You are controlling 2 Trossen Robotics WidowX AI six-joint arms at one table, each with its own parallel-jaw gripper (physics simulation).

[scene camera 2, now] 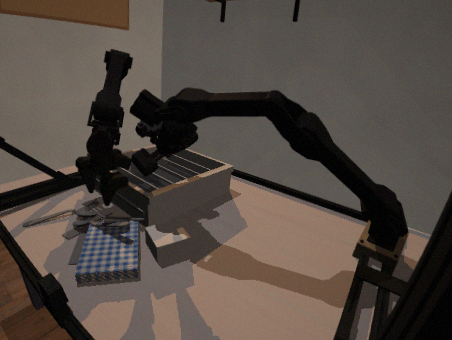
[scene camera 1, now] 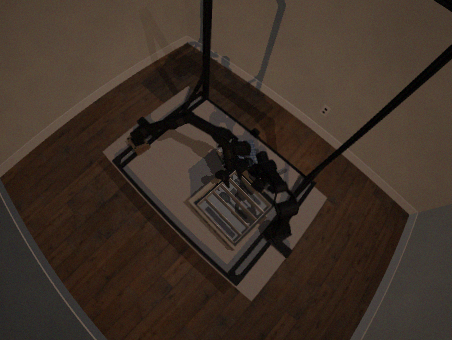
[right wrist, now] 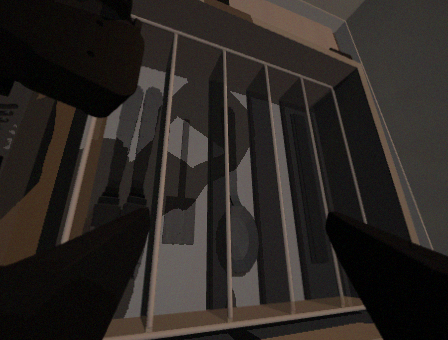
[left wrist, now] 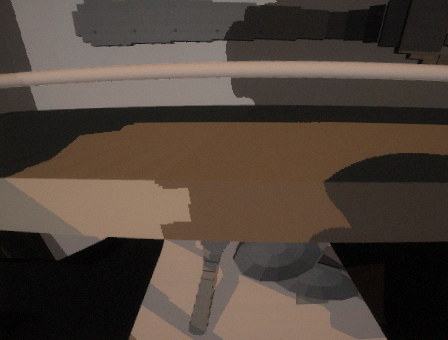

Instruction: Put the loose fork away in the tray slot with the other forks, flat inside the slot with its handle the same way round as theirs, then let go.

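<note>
The loose fork point(left wrist: 204, 297) lies on the table just outside the wooden cutlery tray point(scene camera 2: 191, 192) point(scene camera 1: 204, 219) point(left wrist: 222, 162), with its handle toward the wrist camera. My left gripper point(scene camera 2: 99, 190) point(left wrist: 241, 256) is open and empty. It hangs low over the fork, with a finger on each side. My right gripper point(scene camera 2: 145, 162) point(right wrist: 238, 218) point(scene camera 1: 226, 180) is open and empty above the tray. In the right wrist view, two forks point(right wrist: 118, 175) lie in the leftmost slot. A spatula point(right wrist: 179, 216) and a spoon point(right wrist: 237, 239) lie in the slots beside it.
Loose spoons point(left wrist: 276, 263) point(scene camera 2: 84, 214) lie right beside the fork. A blue checked napkin point(scene camera 2: 106, 253) point(scene camera 1: 253, 148) lies in front of them. A small white box point(scene camera 2: 164, 246) stands against the tray's wall. A black frame edges the table.
</note>
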